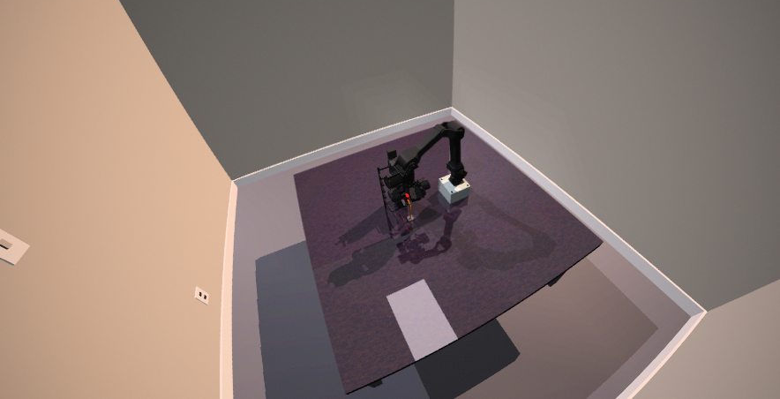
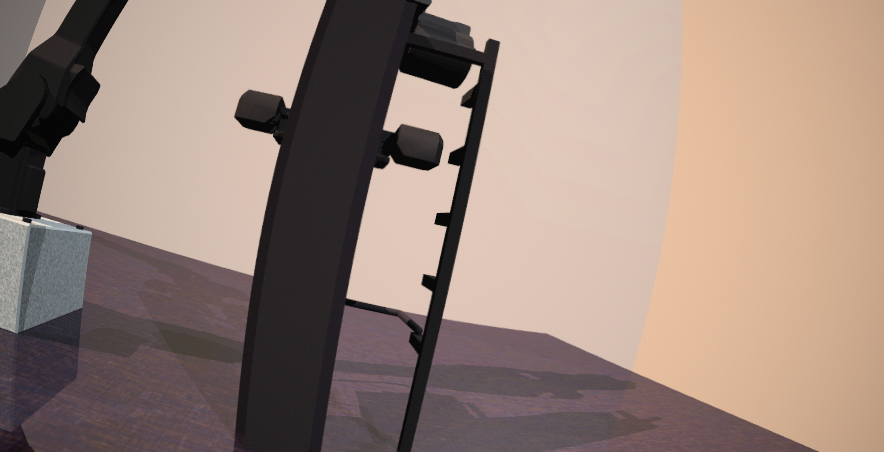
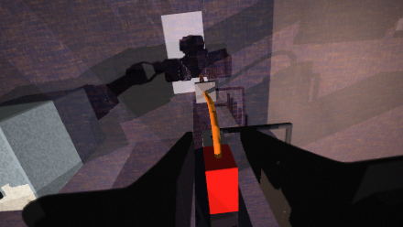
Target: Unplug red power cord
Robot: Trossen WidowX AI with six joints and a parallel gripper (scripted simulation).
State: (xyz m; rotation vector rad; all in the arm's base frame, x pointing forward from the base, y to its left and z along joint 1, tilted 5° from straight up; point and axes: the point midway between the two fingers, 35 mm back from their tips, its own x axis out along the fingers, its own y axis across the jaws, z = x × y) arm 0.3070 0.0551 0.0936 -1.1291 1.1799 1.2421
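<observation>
The red plug is 7 cm to the right of my gripper tip and 1 cm ahead of it.
</observation>
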